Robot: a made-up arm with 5 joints.
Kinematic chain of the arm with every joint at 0, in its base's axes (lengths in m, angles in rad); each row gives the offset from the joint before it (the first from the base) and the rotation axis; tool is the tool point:
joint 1: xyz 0 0 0.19 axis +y
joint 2: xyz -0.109 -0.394 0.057 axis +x
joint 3: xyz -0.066 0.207 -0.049 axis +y
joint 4: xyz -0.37 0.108 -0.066 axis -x
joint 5: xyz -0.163 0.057 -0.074 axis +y
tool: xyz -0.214 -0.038 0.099
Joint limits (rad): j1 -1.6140..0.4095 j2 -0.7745..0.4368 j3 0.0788..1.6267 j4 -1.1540..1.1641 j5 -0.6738..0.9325
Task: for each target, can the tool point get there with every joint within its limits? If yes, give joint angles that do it. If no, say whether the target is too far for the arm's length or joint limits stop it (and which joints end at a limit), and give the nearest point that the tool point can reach.
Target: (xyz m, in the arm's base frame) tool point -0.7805 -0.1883 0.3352
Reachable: yes | joints -0.2941 0.1861 0.4164 -0.5098 0.7977
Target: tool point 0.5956 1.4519 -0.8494
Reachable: no: too far | nearest point -0.0743 0.2711 -0.5273 | short by 1.395 m
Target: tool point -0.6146 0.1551 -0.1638
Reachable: yes | joints -1.2373 -0.3341 1.0736 0.7930 0.2756
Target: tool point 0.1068 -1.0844 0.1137
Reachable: no: joint limits stop it (at a limit: joint 1, joint 2, joint 3, joint 4, joint 5) | nearest point 0.1271 -0.4559 0.8034 | short by 0.933 m
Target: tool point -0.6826 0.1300 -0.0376
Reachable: yes | joints -0.9467 -0.3614 0.9382 0.3328 0.3198
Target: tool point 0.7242 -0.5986 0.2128
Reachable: no: joint limits stop it (at a limit: joint 1, joint 2, joint 3, joint 5) | nearest point 0.1956 -0.3902 0.8029 | short by 0.819 m
